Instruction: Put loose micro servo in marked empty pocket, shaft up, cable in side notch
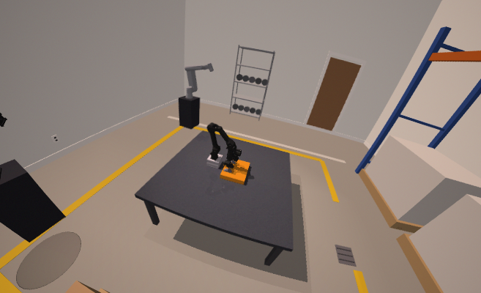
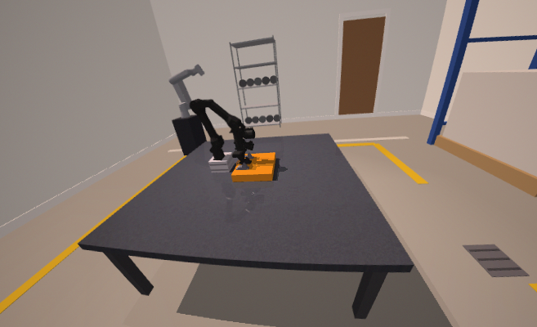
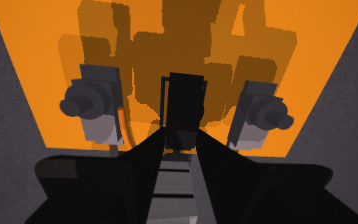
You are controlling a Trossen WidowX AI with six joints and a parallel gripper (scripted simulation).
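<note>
Right now the orange robot deck is 12 cm ahead of my gripper tip, 4 cm below it and 1 cm to the left of it.
</note>
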